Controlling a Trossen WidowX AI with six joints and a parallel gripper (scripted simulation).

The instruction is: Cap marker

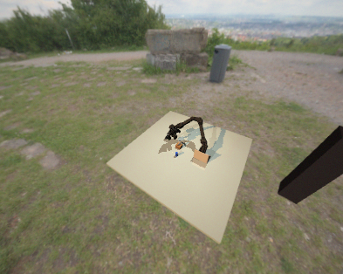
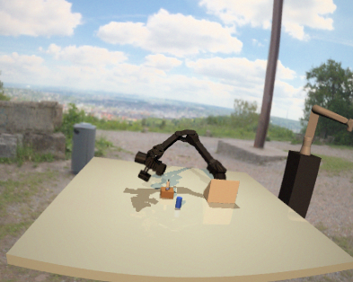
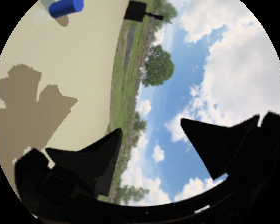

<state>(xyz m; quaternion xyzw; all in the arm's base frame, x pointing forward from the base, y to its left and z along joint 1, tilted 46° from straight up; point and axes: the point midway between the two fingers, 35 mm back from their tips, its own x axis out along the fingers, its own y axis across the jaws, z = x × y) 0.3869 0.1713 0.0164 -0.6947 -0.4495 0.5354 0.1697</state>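
Now: the blue cap 17 cm below my gripper tip, 17 cm behind it and 1 cm to the left of it. Also, from my gripper tip: orange holder block: 17 cm below, 12 cm to the right, 11 cm behind.
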